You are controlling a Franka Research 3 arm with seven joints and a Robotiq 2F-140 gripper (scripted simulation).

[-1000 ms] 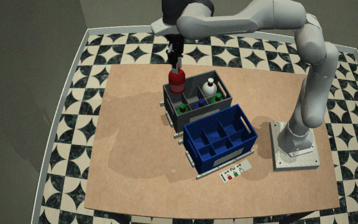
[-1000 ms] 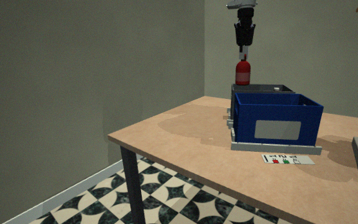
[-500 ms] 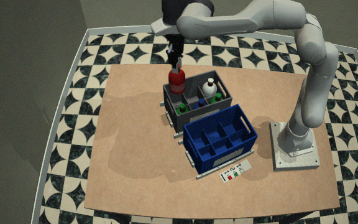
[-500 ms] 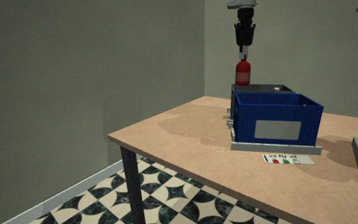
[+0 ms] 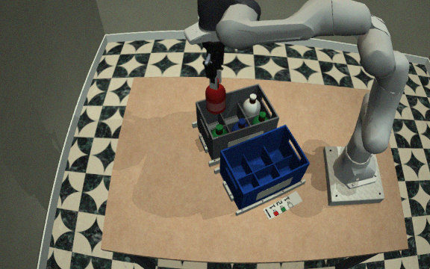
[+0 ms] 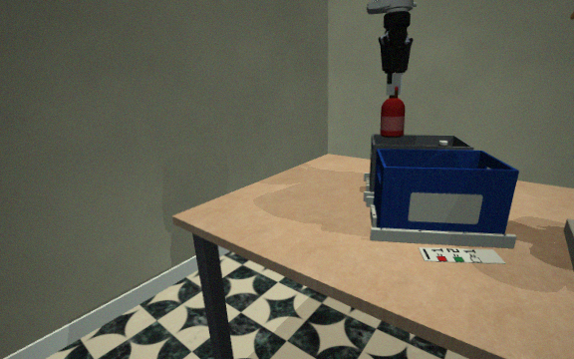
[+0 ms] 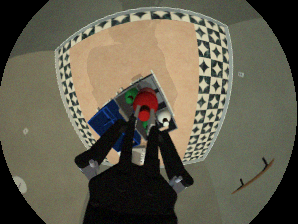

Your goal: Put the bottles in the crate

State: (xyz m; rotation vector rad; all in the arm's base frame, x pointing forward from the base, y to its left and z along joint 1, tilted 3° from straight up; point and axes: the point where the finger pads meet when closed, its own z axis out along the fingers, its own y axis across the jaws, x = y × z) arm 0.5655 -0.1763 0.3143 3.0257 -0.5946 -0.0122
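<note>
The red bottle lies 8 cm below my hand. From my hand the other things lie so: white bottle: 26 cm below, 15 cm behind, 8 cm to the right; then grey crate: 26 cm below, 8 cm behind; then blue bottle: 26 cm below, 10 cm behind, 5 cm to the left.
</note>
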